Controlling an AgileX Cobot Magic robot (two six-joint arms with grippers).
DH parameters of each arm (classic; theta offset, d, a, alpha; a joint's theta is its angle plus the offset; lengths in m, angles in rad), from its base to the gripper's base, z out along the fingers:
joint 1: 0 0.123 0 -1.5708
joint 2: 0.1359 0 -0.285 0
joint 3: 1.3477 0 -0.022 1.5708
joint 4: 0 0.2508 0 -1.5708
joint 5: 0 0 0.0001 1.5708
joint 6: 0 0.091 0 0
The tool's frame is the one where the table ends.
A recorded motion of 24 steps. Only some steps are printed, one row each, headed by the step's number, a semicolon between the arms.
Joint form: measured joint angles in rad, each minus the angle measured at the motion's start. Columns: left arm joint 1, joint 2, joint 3, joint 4, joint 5, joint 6; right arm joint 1, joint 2, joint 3, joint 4, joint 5, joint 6.
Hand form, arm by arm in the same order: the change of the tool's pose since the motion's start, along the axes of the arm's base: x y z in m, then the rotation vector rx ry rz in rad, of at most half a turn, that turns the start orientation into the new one. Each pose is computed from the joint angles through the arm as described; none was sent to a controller.
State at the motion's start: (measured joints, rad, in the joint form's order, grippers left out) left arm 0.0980 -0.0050 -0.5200 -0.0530 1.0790 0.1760; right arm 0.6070 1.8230 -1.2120 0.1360 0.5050 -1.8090
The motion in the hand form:
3: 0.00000 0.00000 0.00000 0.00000 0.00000 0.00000; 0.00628 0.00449 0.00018 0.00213 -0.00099 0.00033
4: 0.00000 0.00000 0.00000 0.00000 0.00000 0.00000; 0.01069 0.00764 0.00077 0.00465 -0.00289 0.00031
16: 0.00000 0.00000 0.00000 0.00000 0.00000 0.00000; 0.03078 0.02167 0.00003 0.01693 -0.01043 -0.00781
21: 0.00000 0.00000 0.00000 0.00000 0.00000 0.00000; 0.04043 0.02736 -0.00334 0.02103 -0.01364 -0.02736
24: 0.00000 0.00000 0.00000 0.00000 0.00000 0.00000; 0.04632 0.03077 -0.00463 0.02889 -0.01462 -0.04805
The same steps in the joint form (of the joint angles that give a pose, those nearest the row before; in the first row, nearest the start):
3: 0.0000 0.0000 0.0000 0.0000 0.0000 0.0000; 0.0000 0.0240 -0.0360 0.0000 0.0100 0.0010
4: 0.0000 0.0000 0.0000 0.0000 0.0000 0.0000; 0.0000 0.0400 -0.0620 0.0000 0.0170 0.0020
16: 0.0000 0.0000 0.0000 0.0000 0.0000 0.0000; 0.0000 0.1180 -0.1770 -0.0040 0.0400 0.0170
21: 0.0000 0.0000 0.0000 0.0000 0.0000 0.0000; 0.0000 0.1580 -0.2260 -0.0220 0.0420 0.0500
24: 0.0000 0.0000 0.0000 0.0000 0.0000 0.0000; 0.0000 0.1810 -0.2570 -0.0340 0.0430 0.0810

